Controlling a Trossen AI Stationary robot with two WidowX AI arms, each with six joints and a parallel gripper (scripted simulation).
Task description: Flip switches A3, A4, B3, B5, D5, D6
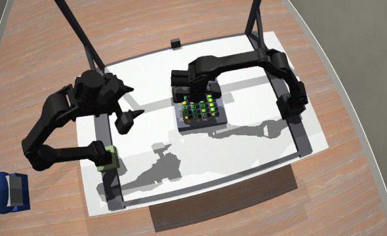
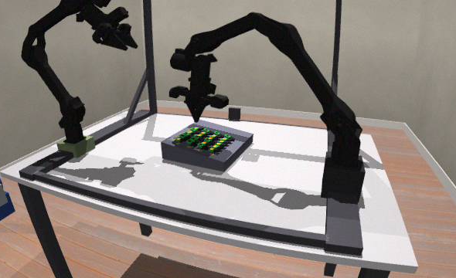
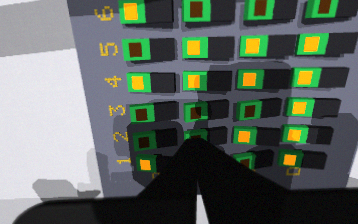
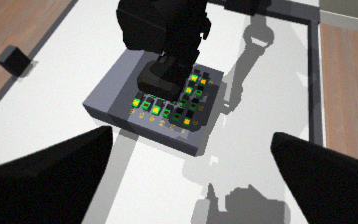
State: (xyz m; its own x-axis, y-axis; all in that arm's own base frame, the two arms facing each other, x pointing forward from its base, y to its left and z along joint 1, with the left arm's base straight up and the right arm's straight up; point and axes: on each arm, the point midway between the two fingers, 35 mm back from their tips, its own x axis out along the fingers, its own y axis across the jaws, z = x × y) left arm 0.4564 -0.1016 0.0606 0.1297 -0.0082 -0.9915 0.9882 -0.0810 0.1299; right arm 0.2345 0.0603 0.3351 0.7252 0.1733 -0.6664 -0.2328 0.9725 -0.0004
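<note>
The switch B3 lies 9 cm below my left hand. Also, from my left hand: switch B5: 9 cm below, 5 cm behind, 1 cm to the left; switch A3: 8 cm below, 4 cm to the right; switch A4: 8 cm below, 3 cm to the right, 3 cm behind.
</note>
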